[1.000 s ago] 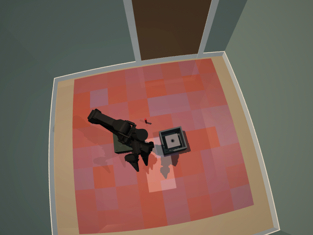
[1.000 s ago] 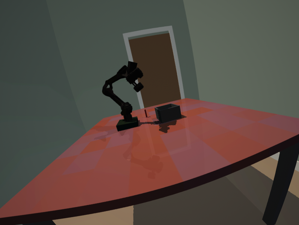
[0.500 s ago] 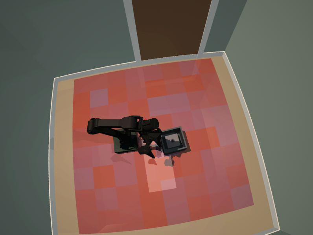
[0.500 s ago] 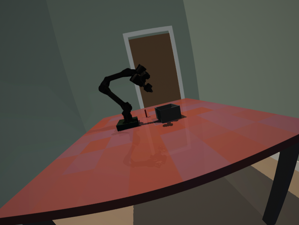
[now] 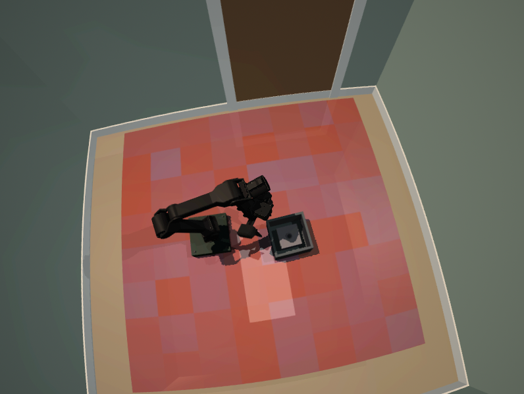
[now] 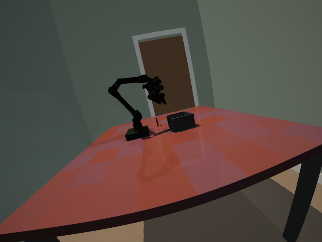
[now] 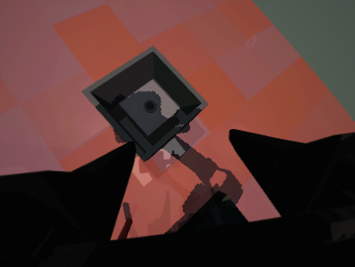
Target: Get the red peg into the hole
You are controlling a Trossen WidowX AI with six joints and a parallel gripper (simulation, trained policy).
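My gripper tip is now 6 cm past the red peg, 16 cm to the right of it and 16 cm above it. Round my gripper tip: dark box (9 cm ahead, 3 cm to the right, 17 cm below); light plate (9 cm ahead, 3 cm to the right, 15 cm below).
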